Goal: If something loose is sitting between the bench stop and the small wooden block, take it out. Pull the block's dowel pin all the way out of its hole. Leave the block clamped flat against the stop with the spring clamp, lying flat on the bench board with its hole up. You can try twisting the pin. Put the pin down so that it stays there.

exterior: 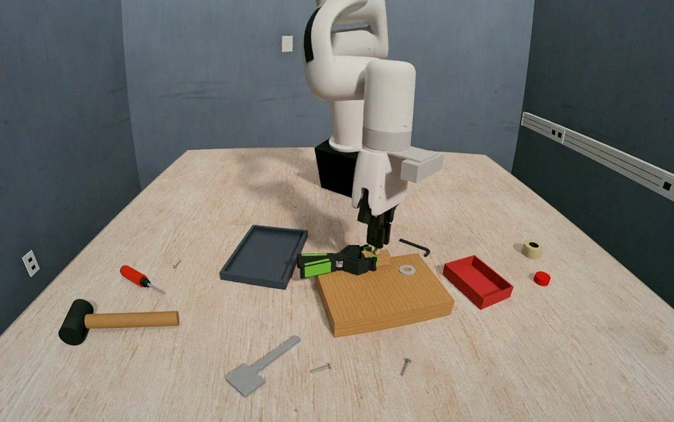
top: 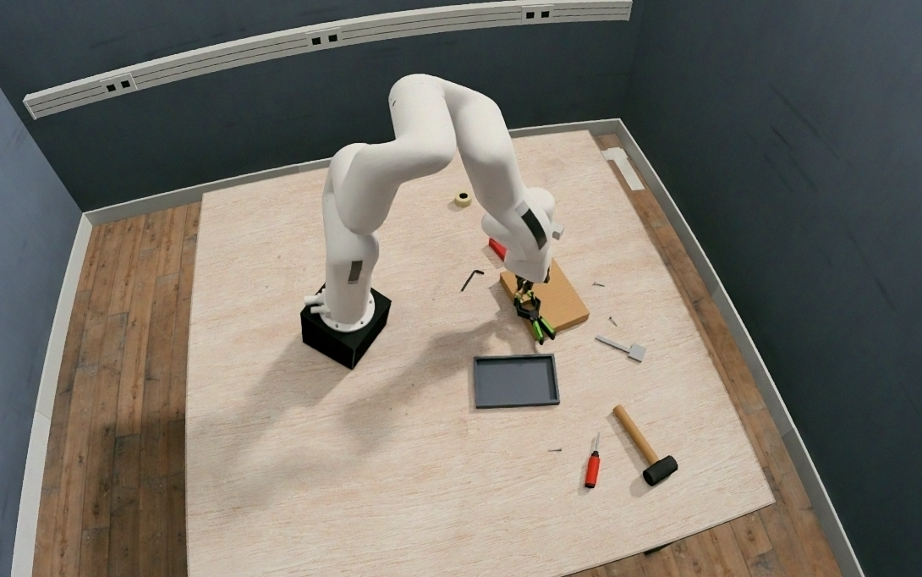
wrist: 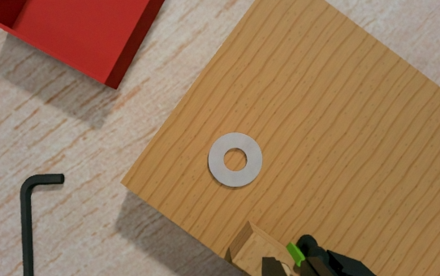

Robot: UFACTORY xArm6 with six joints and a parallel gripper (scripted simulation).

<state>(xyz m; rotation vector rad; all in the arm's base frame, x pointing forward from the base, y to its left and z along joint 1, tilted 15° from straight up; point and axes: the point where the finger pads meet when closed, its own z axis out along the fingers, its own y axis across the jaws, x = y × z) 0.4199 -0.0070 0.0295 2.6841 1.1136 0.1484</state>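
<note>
Right now my hand is 20 mm above the dowel pin. The rest, counted from my hand: small wooden block: 50 mm below; then hex key: 120 mm to the left, 90 mm below, 90 mm behind; then washer: 60 mm below, 50 mm to the left, 20 mm ahead.
</note>
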